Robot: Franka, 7 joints.
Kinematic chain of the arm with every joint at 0, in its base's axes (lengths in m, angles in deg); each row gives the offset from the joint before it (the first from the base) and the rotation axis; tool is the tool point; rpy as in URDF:
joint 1: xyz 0 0 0.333 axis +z
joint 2: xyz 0 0 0 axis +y
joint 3: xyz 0 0 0.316 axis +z
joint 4: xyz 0.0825 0 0 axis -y
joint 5: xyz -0.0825 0 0.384 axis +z
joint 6: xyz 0 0 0 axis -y
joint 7: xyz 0.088 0 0 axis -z
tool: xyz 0 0 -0.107 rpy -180 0 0
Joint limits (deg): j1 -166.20..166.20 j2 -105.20..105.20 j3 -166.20..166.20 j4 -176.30..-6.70 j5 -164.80..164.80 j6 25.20..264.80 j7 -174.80..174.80
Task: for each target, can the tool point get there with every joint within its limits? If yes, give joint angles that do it. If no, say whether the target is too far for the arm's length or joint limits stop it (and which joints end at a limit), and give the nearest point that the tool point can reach.
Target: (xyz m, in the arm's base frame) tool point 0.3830 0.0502 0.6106
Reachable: yes | joints -109.70 64.42 132.30 -141.17 -91.61 144.81 46.75
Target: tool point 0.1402 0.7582 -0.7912
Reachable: no: too far | nearest point 0.0952 0.5149 -0.3033 | short by 0.547 m
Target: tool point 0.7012 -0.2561 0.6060
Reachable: yes | joints -1.11 66.96 -112.77 -33.05 112.19 74.83 -115.16
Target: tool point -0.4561 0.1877 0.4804
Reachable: yes | joints -95.58 16.97 -124.09 -126.23 82.42 82.82 -35.79
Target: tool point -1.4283 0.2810 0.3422
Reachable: no: too far | nearest point -0.8417 0.1656 0.3384 | short by 0.598 m
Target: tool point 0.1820 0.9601 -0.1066
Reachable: no: too far | nearest point 0.1457 0.7687 -0.0190 | short by 0.214 m
